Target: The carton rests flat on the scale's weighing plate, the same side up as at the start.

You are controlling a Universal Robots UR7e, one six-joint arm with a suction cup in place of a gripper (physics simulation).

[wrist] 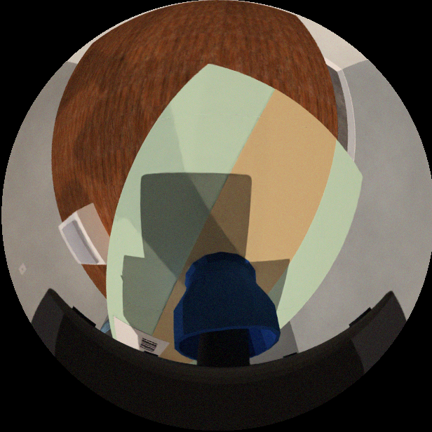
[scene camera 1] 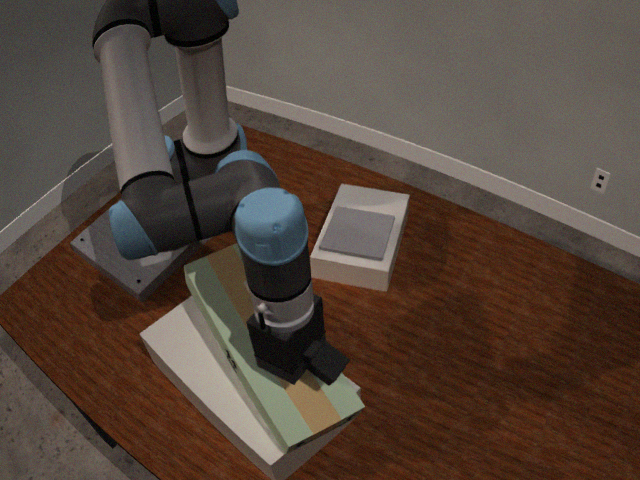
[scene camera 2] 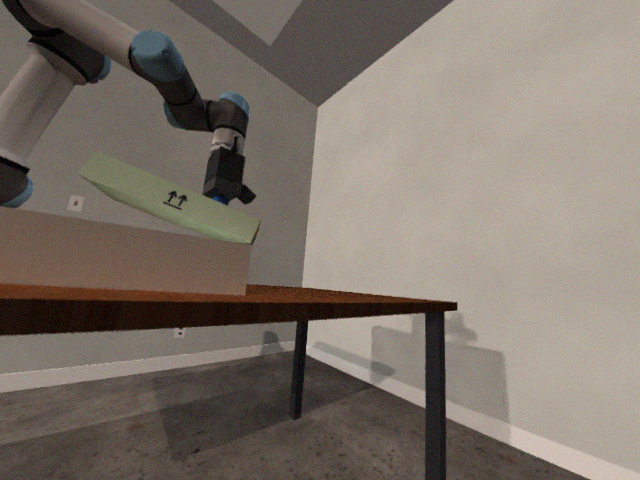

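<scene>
The carton is long and pale green with an orange-tan stripe along its top. It is tilted over the white box, with its end nearest the arm's base raised and its far end low. Whether the low end touches the box cannot be told. My gripper's blue suction cup is on the carton's top, toward the low end, and holds it; the cup itself is hidden in scene camera 1. The scale is white, with a grey weighing plate, and stands apart from the carton.
The large white box stands on the brown wooden table, under the carton. The arm's grey base plate is at the table's left in scene camera 1. Walls stand behind the table.
</scene>
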